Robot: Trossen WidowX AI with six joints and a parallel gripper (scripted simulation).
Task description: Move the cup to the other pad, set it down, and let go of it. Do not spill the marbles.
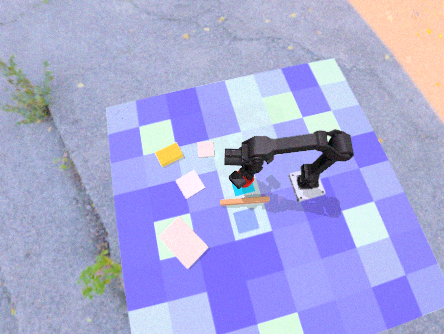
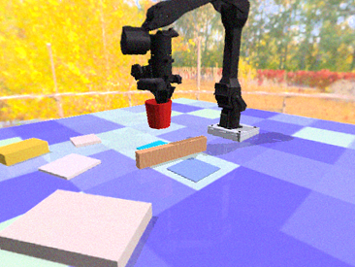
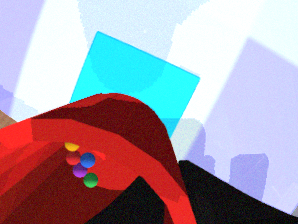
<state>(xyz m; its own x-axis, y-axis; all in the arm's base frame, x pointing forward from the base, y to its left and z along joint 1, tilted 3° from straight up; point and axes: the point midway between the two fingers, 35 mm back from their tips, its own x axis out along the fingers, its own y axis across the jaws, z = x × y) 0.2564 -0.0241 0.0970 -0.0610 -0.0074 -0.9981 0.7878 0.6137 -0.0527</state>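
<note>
My gripper tip is now 11 cm above the cyan pad, 2 cm short of it and 1 cm to the right of it. Also, from my gripper tip: pale blue pad 18 cm to the left, 11 cm below, 2 cm ahead; then yellow block 36 cm ahead, 14 cm to the right, 9 cm below; then wooden bar 9 cm to the left, 9 cm below, 2 cm ahead.
</note>
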